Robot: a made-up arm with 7 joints.
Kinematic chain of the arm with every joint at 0, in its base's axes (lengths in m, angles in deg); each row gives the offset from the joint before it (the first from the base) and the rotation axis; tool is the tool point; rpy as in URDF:
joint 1: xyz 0 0 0.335 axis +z
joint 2: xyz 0 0 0 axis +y
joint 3: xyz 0 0 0.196 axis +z
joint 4: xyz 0.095 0 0 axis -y
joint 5: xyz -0.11 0 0.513 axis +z
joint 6: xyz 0 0 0 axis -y
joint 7: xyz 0.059 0 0 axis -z
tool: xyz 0 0 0 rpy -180 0 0
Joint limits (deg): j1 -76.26..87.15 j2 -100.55..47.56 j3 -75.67..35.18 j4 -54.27..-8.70 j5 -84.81..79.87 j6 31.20..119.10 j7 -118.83..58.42
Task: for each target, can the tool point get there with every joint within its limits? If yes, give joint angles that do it. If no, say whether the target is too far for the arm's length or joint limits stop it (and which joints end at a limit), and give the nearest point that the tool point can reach.
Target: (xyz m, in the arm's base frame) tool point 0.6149 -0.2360 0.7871
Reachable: yes | joints -35.64 32.63 26.65 -36.31 -64.57 109.11 20.93
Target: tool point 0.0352 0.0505 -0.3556
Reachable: no: joint limits stop it (at a limit: joint 1, joint 2, joint 3, joint 4, joint 5, joint 6) | nearest point -0.2544 0.6903 0.1677 | short by 0.876 m
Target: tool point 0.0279 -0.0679 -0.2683
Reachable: no: joint limits stop it (at a limit: joint 1, joint 2, joint 3, joint 4, joint 5, joint 6) | nearest point 0.0467 -0.7342 0.1677 | short by 0.797 m
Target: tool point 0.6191 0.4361 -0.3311
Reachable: no: too far | nearest point 0.6156 0.4336 0.3440 | short by 0.675 m
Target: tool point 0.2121 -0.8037 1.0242
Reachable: no: too far | nearest point 0.1574 -0.5966 0.8466 | short by 0.278 m
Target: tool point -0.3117 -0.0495 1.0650
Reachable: yes | joints 22.47 -36.18 22.07 -21.68 6.80 96.96 21.99
